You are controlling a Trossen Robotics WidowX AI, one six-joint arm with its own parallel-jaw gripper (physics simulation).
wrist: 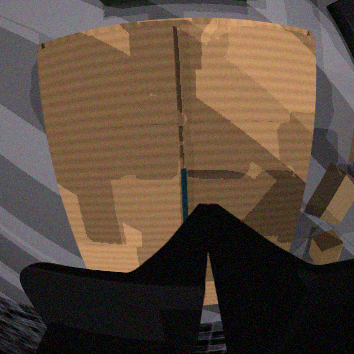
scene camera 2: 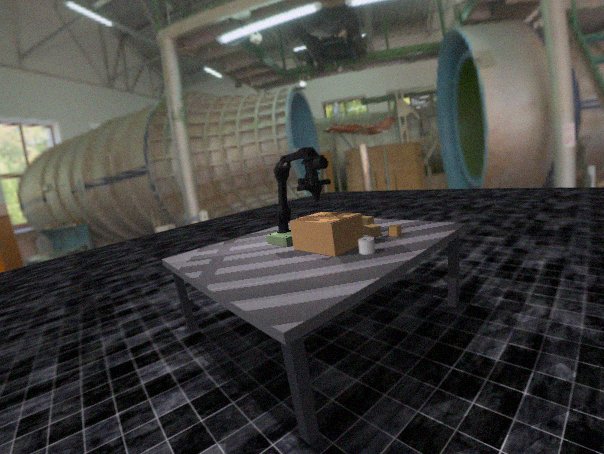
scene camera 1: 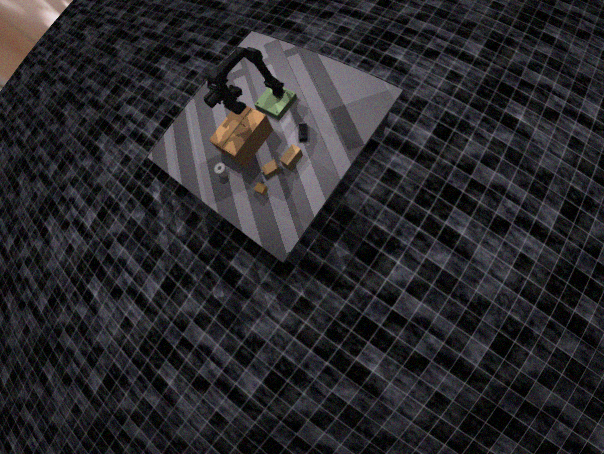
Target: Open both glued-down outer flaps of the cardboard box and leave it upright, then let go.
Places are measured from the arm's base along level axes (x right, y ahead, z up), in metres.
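Where they show: gripper, fingertip midpoint: [wrist: 206, 212] [scene camera 2: 317, 201]; arm's base, origin of the base link: [scene camera 2: 284, 231] [scene camera 1: 279, 92].
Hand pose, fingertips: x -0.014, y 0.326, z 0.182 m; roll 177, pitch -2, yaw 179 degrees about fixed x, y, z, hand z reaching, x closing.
Each offset is from my fingertips to the top centre of the thing. "pt": to the spot under its first point. Level surfaces: height alone.
The cardboard box @(dx +0.007, dy +0.047, dz -0.076 m) [scene camera 1: 256, 139] [scene camera 2: 312, 237] [wrist: 100, 115] stands upright on the striped table @(dz -0.234 m) [scene camera 1: 367, 95] [scene camera 2: 320, 280]. Its left outer flap @(pt dx +0.063, dy -0.006, dz -0.078 m) [wrist: 110, 150] and right outer flap @(pt dx -0.038, dy -0.042, dz -0.078 m) [wrist: 245, 100], as named in the wrist view, lie about flat over the top. A narrow dark gap runs between them, and a teal strip @(dx +0.006, dy +0.047, dz -0.095 m) [wrist: 184, 192] shows in its nearer part. My gripper [scene camera 1: 241, 108] [scene camera 2: 317, 198] [wrist: 206, 212] is shut and empty. It hangs above the box top, apart from it in scene camera 2. The fingers hide the near part of the gap in the wrist view.
The arm stands on a green base plate [scene camera 1: 269, 106] [scene camera 2: 279, 239] close to the box. A white roll @(dx -0.004, dy +0.293, dz -0.173 m) [scene camera 1: 219, 168] [scene camera 2: 366, 245] stands by another side. Several small cardboard blocks, including a larger one @(dx -0.339, dy -0.001, dz -0.154 m) [scene camera 1: 291, 156], and a dark block @(dx -0.284, dy -0.181, dz -0.200 m) [scene camera 1: 303, 132] lie beyond the box.
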